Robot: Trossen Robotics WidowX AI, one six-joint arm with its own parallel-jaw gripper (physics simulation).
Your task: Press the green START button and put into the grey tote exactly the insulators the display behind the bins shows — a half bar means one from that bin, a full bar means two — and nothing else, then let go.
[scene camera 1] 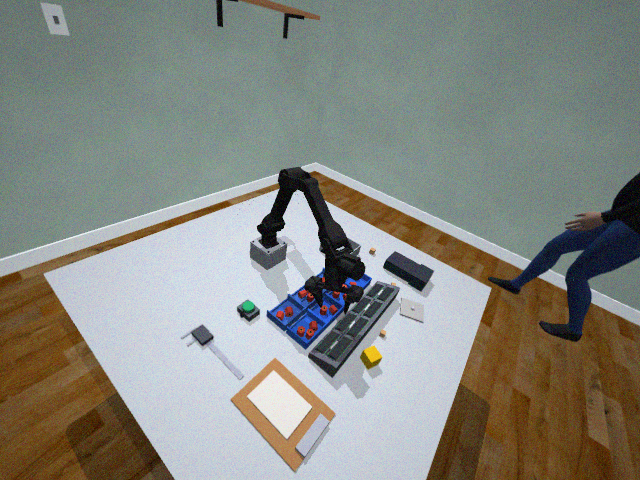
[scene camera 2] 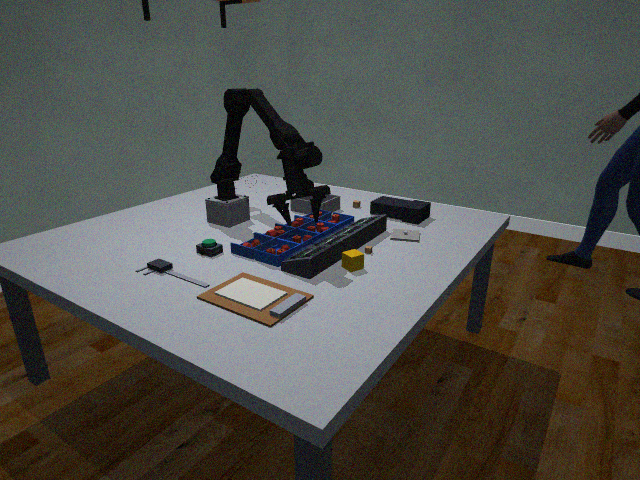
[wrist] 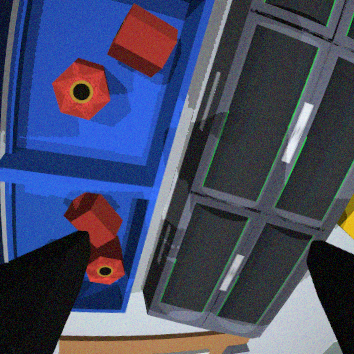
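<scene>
My gripper (scene camera 1: 333, 308) (scene camera 2: 303, 222) (wrist: 201, 248) is open and empty, above the bins' display side. Blue bins (scene camera 1: 305, 345) (scene camera 2: 255, 258) (wrist: 75, 180) hold red insulators. In the wrist view an upright insulator (wrist: 81, 92) and a lying one (wrist: 142, 40) share a bin; another lying insulator (wrist: 95, 217) and a partly upright one (wrist: 105, 271) are in the bin below, near the left finger. The dark display (scene camera 1: 323, 356) (scene camera 2: 305, 268) (wrist: 270, 215) shows light bars; their meaning is unclear. The green START button (scene camera 1: 248, 306) (scene camera 2: 208, 242) stands left. The grey tote (scene camera 1: 355, 248) (scene camera 2: 330, 204) is partly hidden behind the arm.
A yellow cube (scene camera 1: 371, 357) (scene camera 2: 353, 259) and a small wooden cube (scene camera 1: 382, 333) (scene camera 2: 368, 250) lie beyond the display. A dark box (scene camera 1: 408, 269) (scene camera 2: 400, 208), a pale plate (scene camera 1: 412, 310) (scene camera 2: 405, 235), a caliper (scene camera 1: 202, 334) (scene camera 2: 159, 265) and a clipboard (scene camera 1: 268, 429) (scene camera 2: 232, 305) lie around.
</scene>
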